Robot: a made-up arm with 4 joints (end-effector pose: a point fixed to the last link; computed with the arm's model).
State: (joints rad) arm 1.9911 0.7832 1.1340 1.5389
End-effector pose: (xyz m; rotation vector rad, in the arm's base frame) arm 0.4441 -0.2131 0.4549 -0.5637 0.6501 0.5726
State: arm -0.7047 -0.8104 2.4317 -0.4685
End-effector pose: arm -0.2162 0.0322 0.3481 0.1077 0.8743 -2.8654
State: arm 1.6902 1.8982 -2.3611 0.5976
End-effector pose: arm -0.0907 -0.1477 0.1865 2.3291 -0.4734 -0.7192
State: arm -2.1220 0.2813 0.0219 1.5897
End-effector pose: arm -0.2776 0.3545 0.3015 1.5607 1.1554 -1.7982
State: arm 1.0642 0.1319 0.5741 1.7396
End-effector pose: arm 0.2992 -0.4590 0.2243 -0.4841 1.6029 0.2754
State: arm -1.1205 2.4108 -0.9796 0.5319
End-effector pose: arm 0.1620 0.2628 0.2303 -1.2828 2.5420 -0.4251
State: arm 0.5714 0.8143 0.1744 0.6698
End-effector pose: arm -0.1654 -0.3396 0.5429 -0.8446 0.3306 0.1032
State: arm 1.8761 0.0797 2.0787 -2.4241
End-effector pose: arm 0.1490 -0.2983 -0.0788 -0.2347 -2.4866 -0.1324
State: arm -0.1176 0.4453 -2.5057 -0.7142
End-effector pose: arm 0.0296 -0.2668 0.3444 0.6645 0.1877 2.1886
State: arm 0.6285 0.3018 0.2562 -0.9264
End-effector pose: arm -0.3102 -0.6370 0.2880 -0.0841 -1.0392 0.4743
